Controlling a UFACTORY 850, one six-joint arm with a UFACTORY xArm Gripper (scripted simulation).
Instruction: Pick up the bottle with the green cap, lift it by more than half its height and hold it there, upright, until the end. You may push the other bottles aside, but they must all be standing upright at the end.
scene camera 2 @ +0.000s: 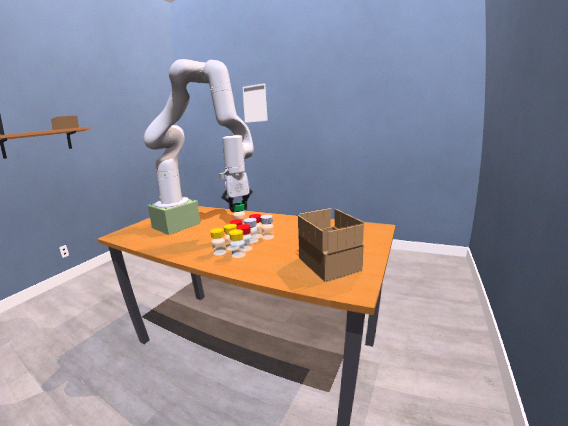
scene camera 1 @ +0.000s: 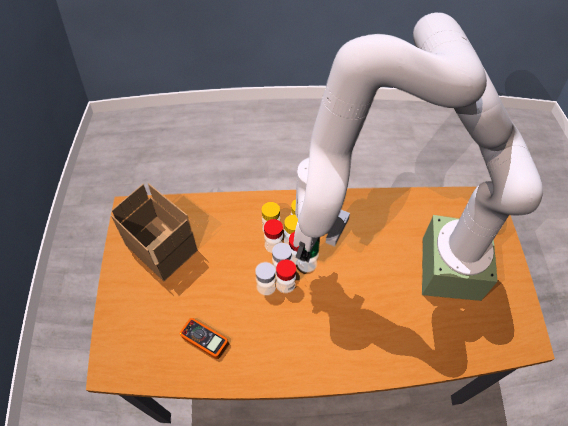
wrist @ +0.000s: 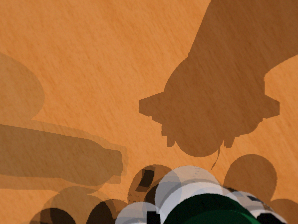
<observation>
cardboard box: scene camera 2; scene camera 1; not seen in the wrist view (out of frame)
same spot on cardboard box: (scene camera 2: 345, 253) = (scene camera 1: 135, 215)
</observation>
